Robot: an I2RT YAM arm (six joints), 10 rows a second.
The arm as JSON. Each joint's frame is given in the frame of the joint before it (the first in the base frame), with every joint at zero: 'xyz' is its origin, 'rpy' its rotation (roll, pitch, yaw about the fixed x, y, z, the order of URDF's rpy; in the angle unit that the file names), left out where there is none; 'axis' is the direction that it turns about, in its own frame. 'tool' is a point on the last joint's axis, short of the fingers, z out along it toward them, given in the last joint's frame.
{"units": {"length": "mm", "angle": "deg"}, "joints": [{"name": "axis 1", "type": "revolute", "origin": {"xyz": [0.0, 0.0, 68.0]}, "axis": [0.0, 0.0, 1.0]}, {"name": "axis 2", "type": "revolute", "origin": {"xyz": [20.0, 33.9, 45.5]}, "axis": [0.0, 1.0, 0.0]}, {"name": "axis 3", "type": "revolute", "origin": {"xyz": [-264.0, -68.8, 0.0]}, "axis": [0.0, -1.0, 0.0]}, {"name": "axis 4", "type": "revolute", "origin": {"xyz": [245.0, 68.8, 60.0]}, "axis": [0.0, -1.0, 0.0]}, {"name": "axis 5", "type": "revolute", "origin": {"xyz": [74.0, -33.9, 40.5]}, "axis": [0.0, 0.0, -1.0]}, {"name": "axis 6", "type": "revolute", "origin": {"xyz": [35.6, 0.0, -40.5]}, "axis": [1.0, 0.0, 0.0]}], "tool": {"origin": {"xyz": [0.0, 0.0, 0.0], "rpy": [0.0, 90.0, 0.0]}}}
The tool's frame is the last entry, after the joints.
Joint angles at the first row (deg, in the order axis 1, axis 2, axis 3, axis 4, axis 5, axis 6):
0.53, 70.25, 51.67, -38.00, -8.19, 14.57
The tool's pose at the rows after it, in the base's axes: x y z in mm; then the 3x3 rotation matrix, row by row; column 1 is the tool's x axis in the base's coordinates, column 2 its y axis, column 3 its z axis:
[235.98 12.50 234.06], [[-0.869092 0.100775 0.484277], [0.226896 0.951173 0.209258], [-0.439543 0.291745 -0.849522]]
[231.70 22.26 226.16], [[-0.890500 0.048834 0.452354], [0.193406 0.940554 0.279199], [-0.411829 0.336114 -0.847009]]
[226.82 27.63 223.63], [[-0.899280 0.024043 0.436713], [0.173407 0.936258 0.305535], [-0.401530 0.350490 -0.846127]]
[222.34 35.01 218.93], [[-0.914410 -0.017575 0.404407], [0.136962 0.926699 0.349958], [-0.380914 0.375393 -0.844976]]
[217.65 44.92 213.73], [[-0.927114 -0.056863 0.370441], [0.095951 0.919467 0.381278], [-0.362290 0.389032 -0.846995]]
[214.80 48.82 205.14], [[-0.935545 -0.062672 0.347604], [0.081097 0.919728 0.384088], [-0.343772 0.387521 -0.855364]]
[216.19 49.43 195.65], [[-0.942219 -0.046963 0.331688], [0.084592 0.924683 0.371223], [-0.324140 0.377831 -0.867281]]
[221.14 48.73 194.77], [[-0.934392 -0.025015 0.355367], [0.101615 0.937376 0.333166], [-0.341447 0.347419 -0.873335]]
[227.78 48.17 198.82], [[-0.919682 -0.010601 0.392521], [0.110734 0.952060 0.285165], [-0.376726 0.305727 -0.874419]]
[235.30 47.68 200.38], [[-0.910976 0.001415 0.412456], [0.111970 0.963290 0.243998], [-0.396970 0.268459 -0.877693]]
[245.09 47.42 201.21], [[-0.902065 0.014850 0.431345], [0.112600 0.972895 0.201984], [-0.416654 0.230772 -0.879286]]
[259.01 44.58 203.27], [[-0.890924 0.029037 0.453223], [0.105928 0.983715 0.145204], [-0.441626 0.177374 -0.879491]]
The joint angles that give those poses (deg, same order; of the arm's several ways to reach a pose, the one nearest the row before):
1.32, 70.51, 49.02, -38.58, -11.42, 14.59
3.27, 70.37, 47.24, -37.97, -14.65, 14.60
4.53, 69.59, 46.21, -38.12, -15.67, 14.68
6.19, 69.37, 45.12, -38.26, -17.72, 14.27
8.72, 69.27, 44.00, -38.13, -18.71, 14.39
9.85, 69.67, 42.45, -37.28, -18.60, 14.66
10.05, 71.13, 41.41, -36.00, -17.92, 15.09
10.03, 72.04, 41.76, -34.68, -15.44, 15.82
10.08, 72.73, 42.99, -33.74, -12.24, 16.04
10.02, 74.18, 44.31, -33.06, -9.70, 15.83
9.93, 76.23, 45.92, -32.10, -7.16, 15.58
9.22, 79.00, 48.46, -31.31, -4.06, 14.35

